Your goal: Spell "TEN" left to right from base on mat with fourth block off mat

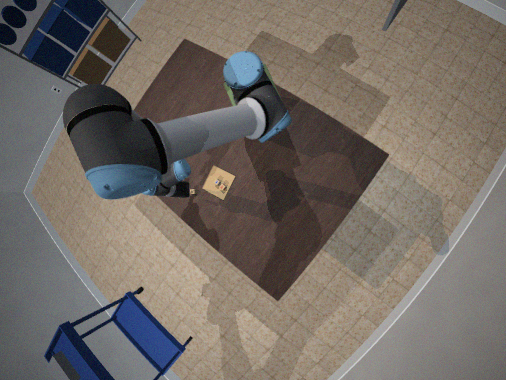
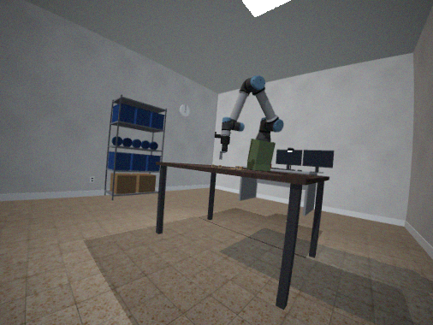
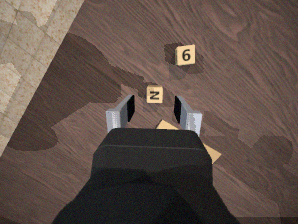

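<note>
My hand is 80 mm above the N block. Round my hand: tan mat: 110 mm behind, 100 mm to the left, 90 mm below.
</note>
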